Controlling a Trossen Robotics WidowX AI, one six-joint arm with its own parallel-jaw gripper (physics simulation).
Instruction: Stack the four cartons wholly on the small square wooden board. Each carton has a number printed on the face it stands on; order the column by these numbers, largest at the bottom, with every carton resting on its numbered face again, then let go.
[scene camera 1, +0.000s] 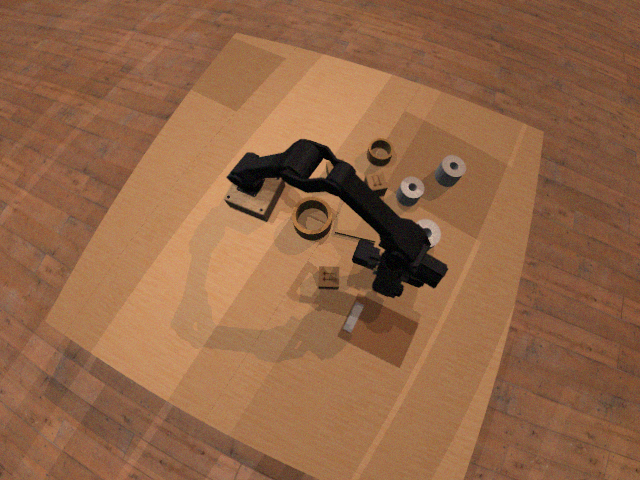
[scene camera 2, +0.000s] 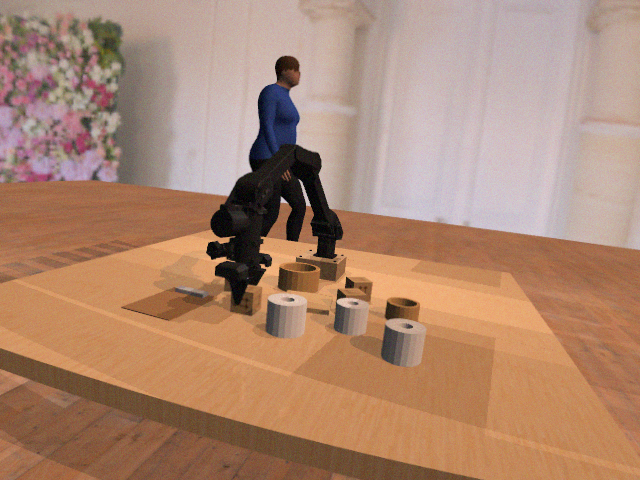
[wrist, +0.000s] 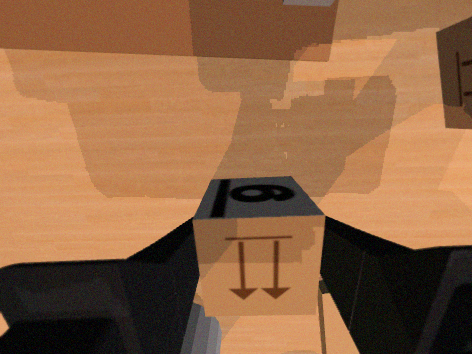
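Pixels of known places: gripper, fingertip midpoint: (scene camera 2: 242, 301) (wrist: 253, 216); arm's base, origin of the base link: (scene camera 1: 250, 184) (scene camera 2: 325, 255).
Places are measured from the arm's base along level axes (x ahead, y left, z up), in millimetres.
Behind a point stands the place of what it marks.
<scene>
My gripper (scene camera 2: 247, 293) @(x 450, y -73, z -36 mm) (wrist: 253, 216) @(x 450, y -73, z -36 mm) is shut on a carton (scene camera 2: 250, 303) @(x 476, y -42, z -28 mm) (wrist: 260, 265) @(x 449, y -67, z -3 mm) that rests on the table; its dark face with a 6 and a bar faces sideways, and arrows show on another face. In scene camera 1 the arm hides this carton. A second carton (scene camera 1: 328, 279) @(x 319, y -165, z -3 mm) (wrist: 456, 80) @(x 342, y -147, z -49 mm) stands on the table to one side, partly behind the gripper in scene camera 2. A third carton (scene camera 1: 376, 181) @(x 335, y 156, z -3 mm) (scene camera 2: 352, 294) @(x 357, y 162, z -3 mm) and a fourth carton (scene camera 2: 360, 287) @(x 237, y 161, z -17 mm) stand close together beyond the small wooden board (scene camera 1: 348, 222) @(x 305, y 19, z -45 mm) (scene camera 2: 318, 303) @(x 342, y 79, z -45 mm), which bears no carton.
Three pale cylinders (scene camera 1: 449, 173) @(x 529, y 268, z 9 mm) (scene camera 1: 409, 192) @(x 436, y 159, z 3 mm) (scene camera 2: 285, 316) @(x 556, y 68, z -11 mm) stand near the board and cartons. A large wooden ring (scene camera 1: 296, 227) @(x 182, y -69, z 1 mm) and a smaller ring (scene camera 1: 370, 156) @(x 287, y 245, z -26 mm) stand nearby. A brown mat (scene camera 1: 387, 333) @(x 523, y -230, z -55 mm) (scene camera 2: 160, 305) @(x 533, y -237, z -55 mm) with a grey bar (scene camera 1: 353, 317) @(x 420, y -227, z -45 mm) lies beyond the held carton.
</scene>
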